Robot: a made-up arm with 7 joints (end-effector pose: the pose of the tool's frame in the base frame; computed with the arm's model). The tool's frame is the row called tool.
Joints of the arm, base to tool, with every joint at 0 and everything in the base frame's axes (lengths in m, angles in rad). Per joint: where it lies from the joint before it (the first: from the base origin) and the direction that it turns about. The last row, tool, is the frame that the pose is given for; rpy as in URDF.
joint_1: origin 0 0 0.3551 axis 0 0 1
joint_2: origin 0 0 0 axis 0 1 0
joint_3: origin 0 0 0.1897 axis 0 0 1
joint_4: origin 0.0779 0 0 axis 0 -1 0
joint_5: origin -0.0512 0 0.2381 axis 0 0 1
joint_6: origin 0 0 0 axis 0 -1 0
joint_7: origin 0.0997 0 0 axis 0 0 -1
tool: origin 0 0 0 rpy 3.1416 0 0
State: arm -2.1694 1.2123 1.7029 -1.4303 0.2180 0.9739 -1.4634
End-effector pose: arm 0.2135 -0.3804 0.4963 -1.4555 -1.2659 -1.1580
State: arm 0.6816 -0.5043 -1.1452 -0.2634 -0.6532 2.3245 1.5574
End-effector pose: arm -0.1304 -0.1507 0.8376 0.0315 1.4761 -2.1293
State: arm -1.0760 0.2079 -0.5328 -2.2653 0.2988 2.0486 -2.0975
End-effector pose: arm -0.0264 -0.3924 0.3397 -2.7634 -0.3994 -0.3264
Working (the frame after each row of the table, in the pose's form):
after joint_1: 0.0000 0.0000 0.3551 0.0000 0.0000 -1.0760
after joint_2: 0.0000 0.0000 0.3551 0.1118 0.1874 -1.0720
after joint_3: 0.0186 -0.0345 0.5407 0.0623 0.2236 -1.6025
after joint_4: 0.0149 -0.1110 0.5269 1.8446 1.8625 -0.7784
after joint_5: -0.0062 -0.3025 0.3779 2.0582 1.5350 -0.6717
after joint_6: -0.0062 -0.3025 0.3779 0.4194 0.1977 -1.7828
after joint_7: -0.0264 -0.3924 0.3397 0.3323 -0.2314 0.2831

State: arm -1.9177 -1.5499 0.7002 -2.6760 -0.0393 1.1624 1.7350
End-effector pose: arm 0.1069 -0.1486 0.5347 -0.5936 -2.3309 -0.0333
Working (the frame after each row of the table, in the pose's form):
after joint_1: 0.0000 0.0000 0.3551 0.0000 0.0000 -1.9177
after joint_2: 0.0000 0.0000 0.3551 -1.4418 -1.0119 -1.4723
after joint_3: 0.0645 0.1784 0.3591 -1.5757 -0.4223 -0.9526
after joint_4: 0.1113 0.1601 0.4186 0.6377 1.3950 -1.9845
after joint_5: 0.1384 -0.0540 0.5314 0.6147 1.4177 -2.0150
after joint_6: 0.1384 -0.0540 0.5314 -0.5296 0.6720 -1.8069
after joint_7: 0.1069 -0.1486 0.5347 0.9897 -0.0355 2.4870

